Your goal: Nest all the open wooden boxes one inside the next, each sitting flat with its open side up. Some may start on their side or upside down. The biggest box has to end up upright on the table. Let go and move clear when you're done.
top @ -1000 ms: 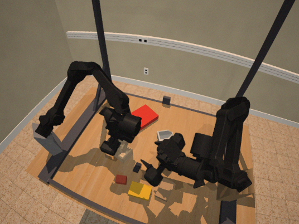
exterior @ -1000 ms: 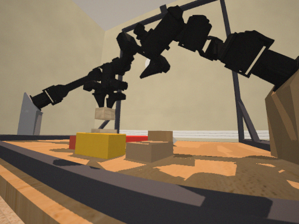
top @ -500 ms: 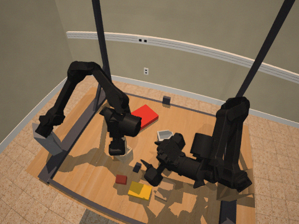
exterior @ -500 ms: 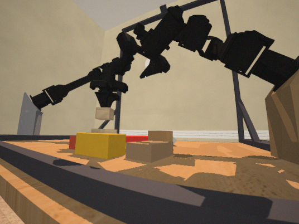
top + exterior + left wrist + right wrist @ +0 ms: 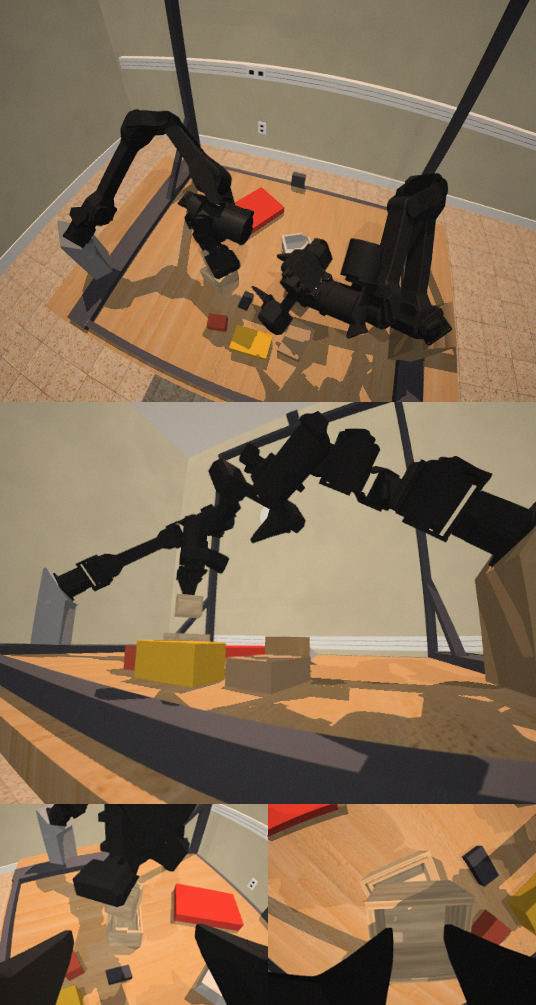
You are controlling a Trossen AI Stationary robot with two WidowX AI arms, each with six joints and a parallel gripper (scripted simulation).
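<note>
Right now the small wooden box is 50 mm below my right hand. Round my right hand: small red block (130 mm ahead, 40 mm to the left, 140 mm below); small dark block (50 mm ahead, 90 mm to the left, 150 mm below); grey-white open box (140 mm behind, 200 mm to the left, 140 mm below).
</note>
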